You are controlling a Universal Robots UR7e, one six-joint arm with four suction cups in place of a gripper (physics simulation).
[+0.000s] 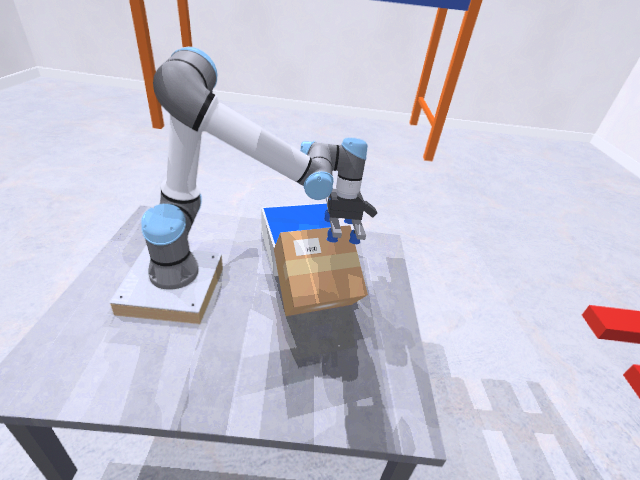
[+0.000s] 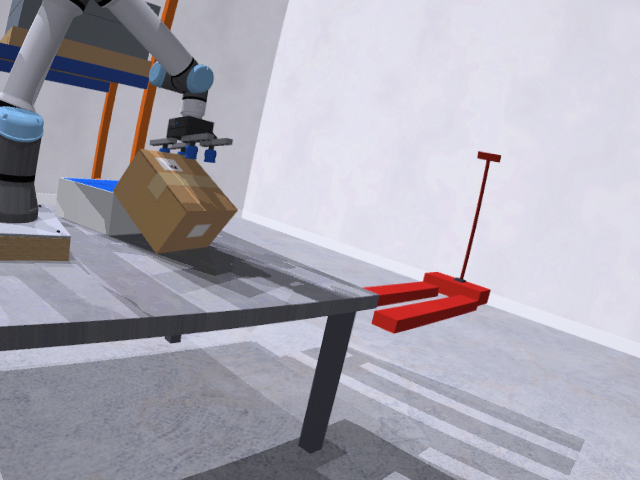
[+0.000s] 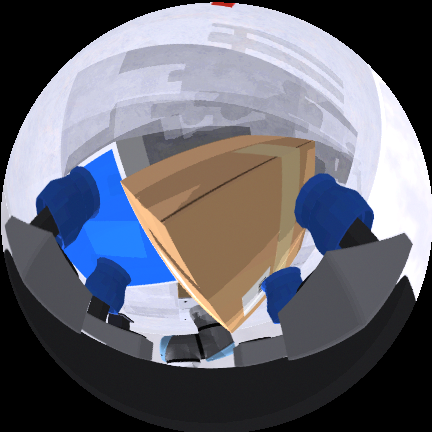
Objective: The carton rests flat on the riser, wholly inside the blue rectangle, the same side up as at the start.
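Observation:
The brown carton is tilted. Its lower edge rests on the table and it leans against the front of the white riser. Its labelled face points up and slopes down away from the riser. The blue rectangle on the riser's top is mostly bare behind the carton. My gripper hangs level just above the carton's high edge, holding nothing. I cannot tell whether the nearest cups touch the carton.
The arm's base stands on the table to the left of the riser. Orange rack legs rise behind. A red pallet jack stands on the floor beyond the table's corner.

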